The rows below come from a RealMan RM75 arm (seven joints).
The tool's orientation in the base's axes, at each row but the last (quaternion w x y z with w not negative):
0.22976 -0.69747 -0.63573 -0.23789
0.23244 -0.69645 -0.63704 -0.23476
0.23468 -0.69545 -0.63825 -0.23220
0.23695 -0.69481 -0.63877 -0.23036
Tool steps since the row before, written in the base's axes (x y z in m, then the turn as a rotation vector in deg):
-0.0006 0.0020 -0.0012 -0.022 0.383 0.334
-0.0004 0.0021 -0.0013 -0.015 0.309 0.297
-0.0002 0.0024 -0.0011 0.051 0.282 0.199
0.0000 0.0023 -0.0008 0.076 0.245 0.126
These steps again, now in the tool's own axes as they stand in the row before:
0.0008 -0.0007 0.0022 0.504 -0.061 -0.023
0.0008 -0.0005 0.0023 0.424 -0.047 -0.040
0.0012 -0.0003 0.0024 0.347 0.024 0.021
0.0013 -0.0001 0.0021 0.275 0.054 0.056

